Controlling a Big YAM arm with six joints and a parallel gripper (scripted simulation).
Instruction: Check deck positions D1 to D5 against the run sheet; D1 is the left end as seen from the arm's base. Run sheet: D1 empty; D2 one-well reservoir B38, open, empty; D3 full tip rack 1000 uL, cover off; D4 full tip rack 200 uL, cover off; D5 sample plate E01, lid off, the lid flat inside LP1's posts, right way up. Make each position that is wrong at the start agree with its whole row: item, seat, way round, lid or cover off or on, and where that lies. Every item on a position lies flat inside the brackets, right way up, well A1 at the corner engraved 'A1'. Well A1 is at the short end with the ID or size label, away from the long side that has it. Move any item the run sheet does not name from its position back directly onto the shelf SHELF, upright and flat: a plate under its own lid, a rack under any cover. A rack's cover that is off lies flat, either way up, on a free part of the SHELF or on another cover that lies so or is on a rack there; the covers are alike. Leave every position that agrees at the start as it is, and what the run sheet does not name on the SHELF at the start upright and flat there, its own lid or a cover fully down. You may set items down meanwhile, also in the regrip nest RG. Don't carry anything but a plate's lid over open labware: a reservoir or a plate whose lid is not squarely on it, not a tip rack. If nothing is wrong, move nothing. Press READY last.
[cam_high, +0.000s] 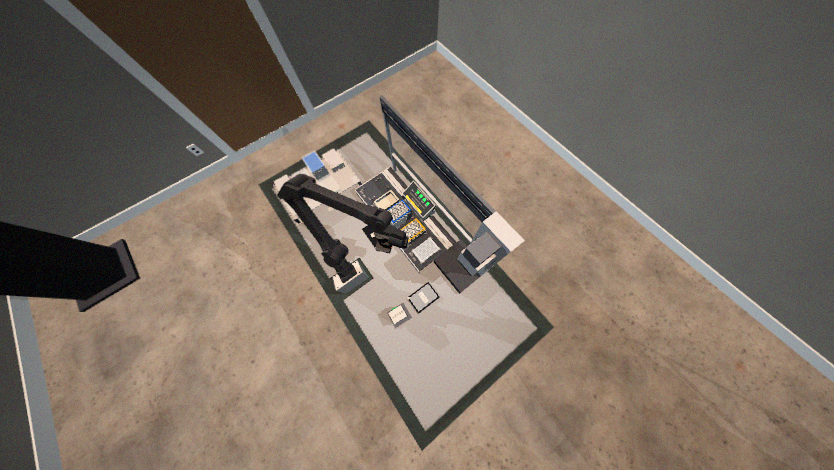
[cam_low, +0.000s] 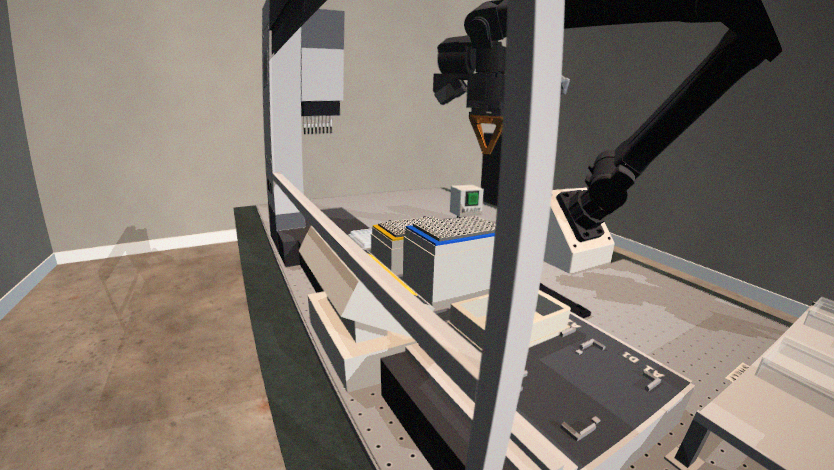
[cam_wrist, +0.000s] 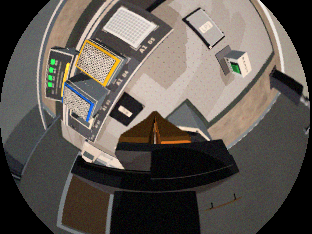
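Now: hand 15 cm past the ready button box, 24 cm to the left of it and 17 cm above it. Also, from my hand: white sample plate 17 cm ahead, 9 cm to the right, 18 cm below; blue-rimmed tip rack 16 cm ahead, 15 cm to the left, 11 cm below; yellow-rimmed tip rack 16 cm ahead, 3 cm to the left, 14 cm below.
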